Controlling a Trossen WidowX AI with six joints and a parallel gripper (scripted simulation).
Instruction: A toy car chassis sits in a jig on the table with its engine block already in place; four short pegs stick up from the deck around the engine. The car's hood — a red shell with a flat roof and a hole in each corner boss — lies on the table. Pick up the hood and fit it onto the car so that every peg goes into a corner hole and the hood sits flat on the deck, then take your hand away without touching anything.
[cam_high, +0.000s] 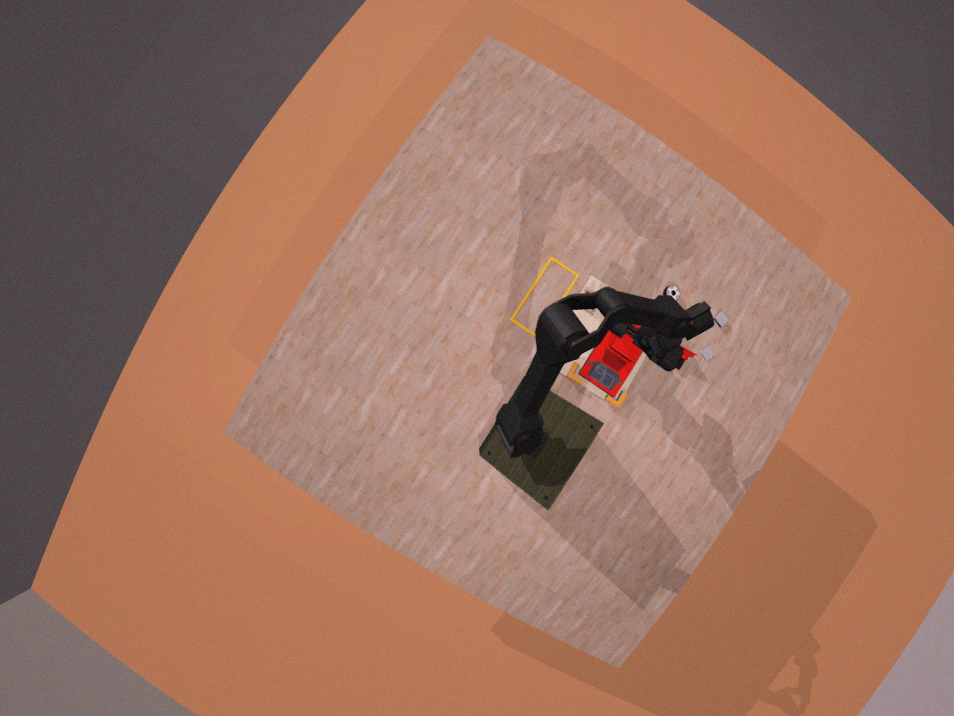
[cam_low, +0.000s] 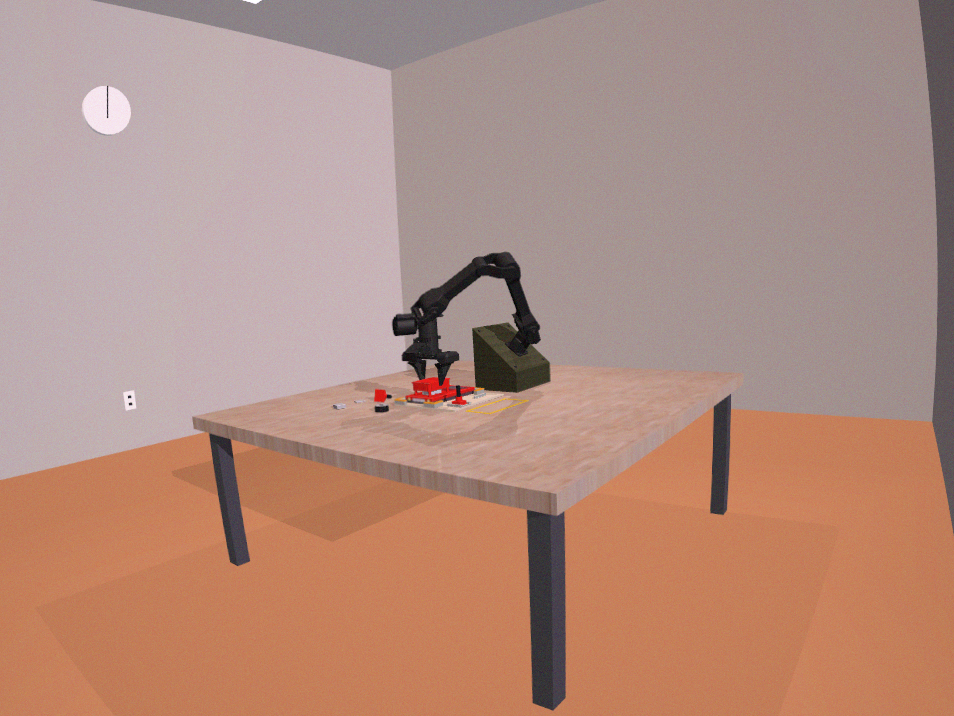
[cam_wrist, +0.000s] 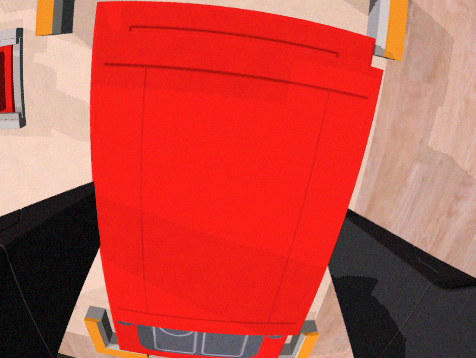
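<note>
Now: gripper tip 10 mm below the red hood. Also, from my gripper tip: grey engine block 10 mm to the left, 30 mm below; white wheel 170 mm ahead, 60 mm to the right, 40 mm below.
</note>
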